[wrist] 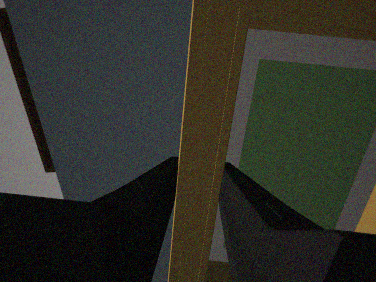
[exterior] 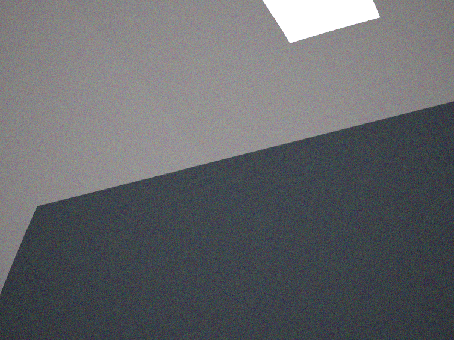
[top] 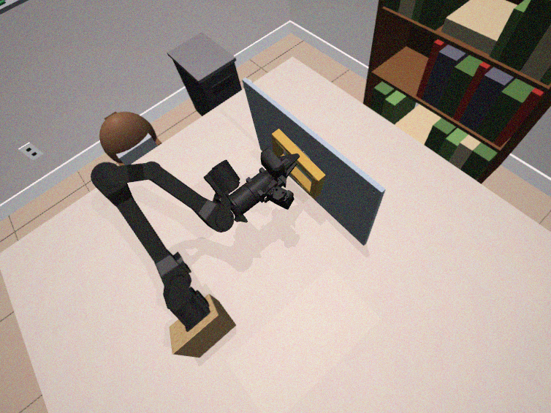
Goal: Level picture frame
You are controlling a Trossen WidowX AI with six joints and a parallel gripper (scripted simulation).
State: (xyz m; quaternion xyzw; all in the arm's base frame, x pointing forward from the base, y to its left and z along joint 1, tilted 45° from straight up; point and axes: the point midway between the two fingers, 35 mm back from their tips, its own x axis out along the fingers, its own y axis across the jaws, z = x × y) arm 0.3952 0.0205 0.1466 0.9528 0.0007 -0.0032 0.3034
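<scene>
My gripper tip is 5 cm above the picture frame, 1 cm to the right of it and 1 cm short of it. Also, from my gripper tip: blue-grey wall panel 6 cm below, 2 cm ahead.
</scene>
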